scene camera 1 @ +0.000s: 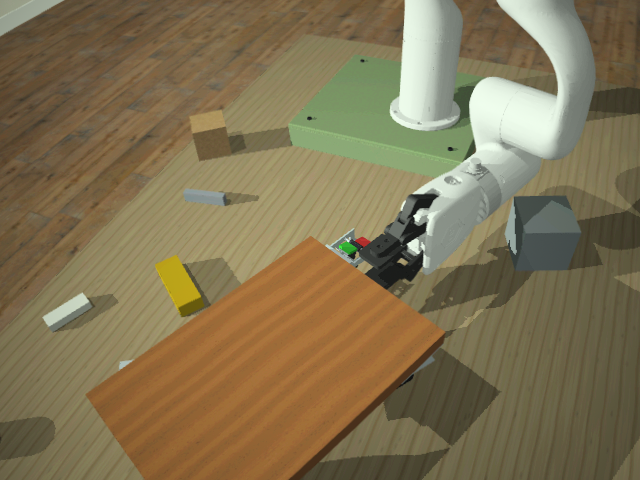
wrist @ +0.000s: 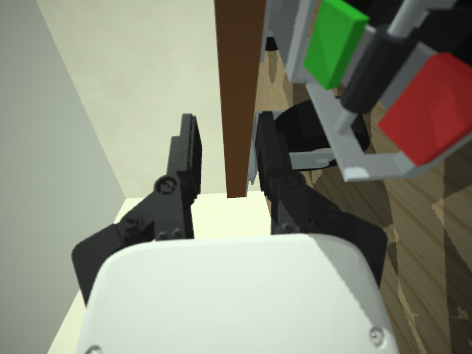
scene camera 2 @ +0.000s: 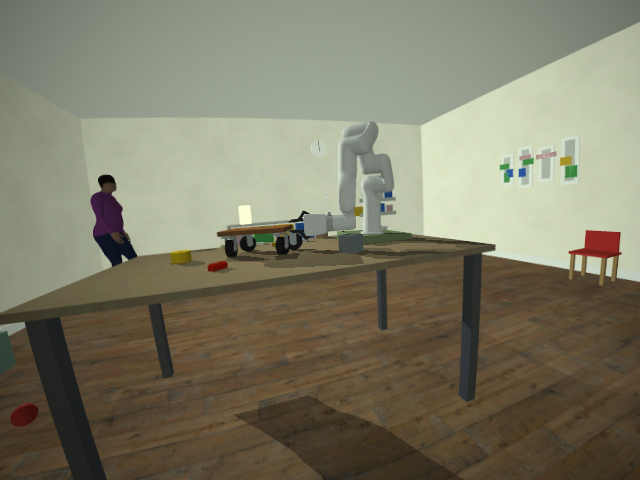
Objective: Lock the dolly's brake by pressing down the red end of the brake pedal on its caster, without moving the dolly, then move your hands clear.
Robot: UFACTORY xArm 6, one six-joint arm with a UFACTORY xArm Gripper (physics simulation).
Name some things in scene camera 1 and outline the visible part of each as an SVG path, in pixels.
My gripper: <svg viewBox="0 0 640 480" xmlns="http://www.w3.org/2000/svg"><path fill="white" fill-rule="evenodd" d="M474 177L462 171L452 170L410 194L404 201L395 221L386 226L384 230L385 235L382 233L359 251L359 257L373 266L365 275L387 290L399 279L405 278L411 282L421 268L425 275L431 274L463 243L474 226L481 224L488 216L489 203L487 196ZM401 258L408 262L405 266L401 263L398 263L398 261Z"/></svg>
A dolly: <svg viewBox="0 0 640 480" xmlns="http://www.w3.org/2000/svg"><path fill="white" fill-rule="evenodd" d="M446 332L357 269L358 264L361 264L364 260L360 257L355 259L356 251L359 253L370 241L364 237L356 239L353 228L330 246L328 244L324 246L312 236L308 237L135 360L120 362L118 372L85 395L145 480L300 480L389 395L411 381L414 373L435 361L432 355L444 344Z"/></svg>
A grey block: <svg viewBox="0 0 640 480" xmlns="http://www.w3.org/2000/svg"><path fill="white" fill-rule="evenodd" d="M514 196L505 231L514 270L567 270L582 233L567 196Z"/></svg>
A white bar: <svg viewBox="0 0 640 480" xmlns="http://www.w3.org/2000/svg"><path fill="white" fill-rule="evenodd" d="M83 293L42 317L52 332L92 308L92 305Z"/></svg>
